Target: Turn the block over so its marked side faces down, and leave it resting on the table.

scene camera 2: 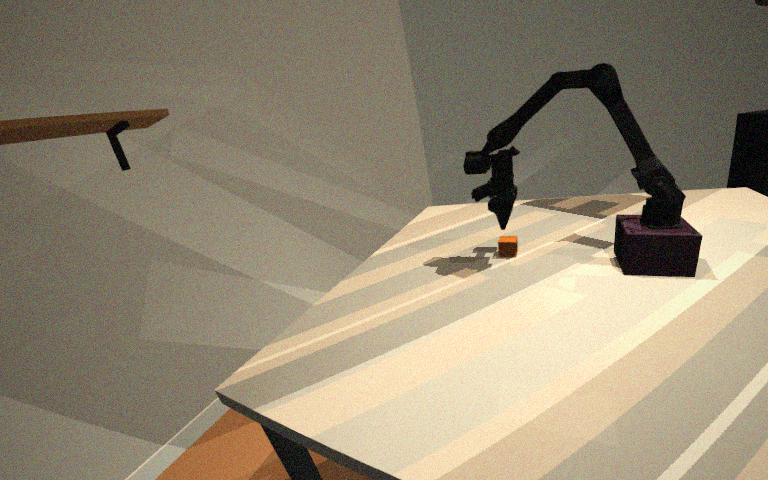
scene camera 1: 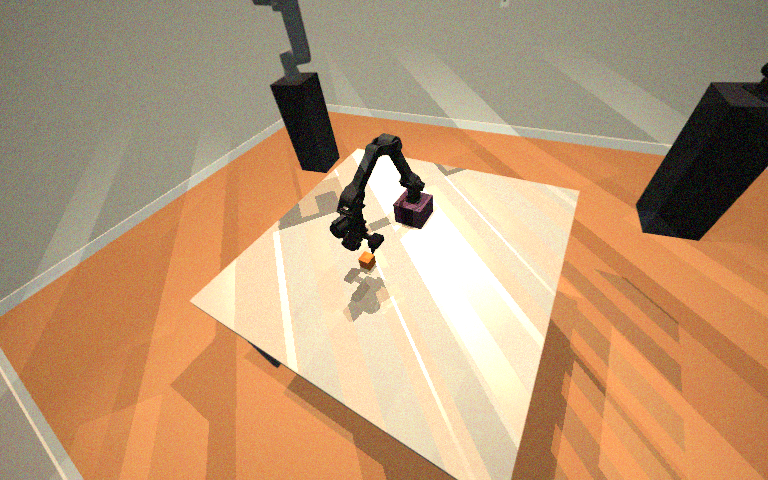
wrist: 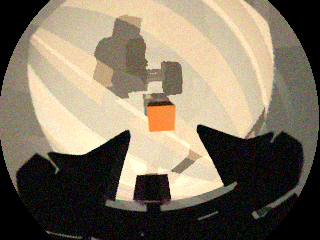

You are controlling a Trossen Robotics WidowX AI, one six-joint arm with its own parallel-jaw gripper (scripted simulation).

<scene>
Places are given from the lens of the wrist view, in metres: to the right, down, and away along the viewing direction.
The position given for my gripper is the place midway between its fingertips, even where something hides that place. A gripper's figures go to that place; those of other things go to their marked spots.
my gripper [wrist: 164,130]: 0.01, 0.02, 0.10
small orange block [wrist: 161,114]: 0.00, -0.01, 0.14
</scene>
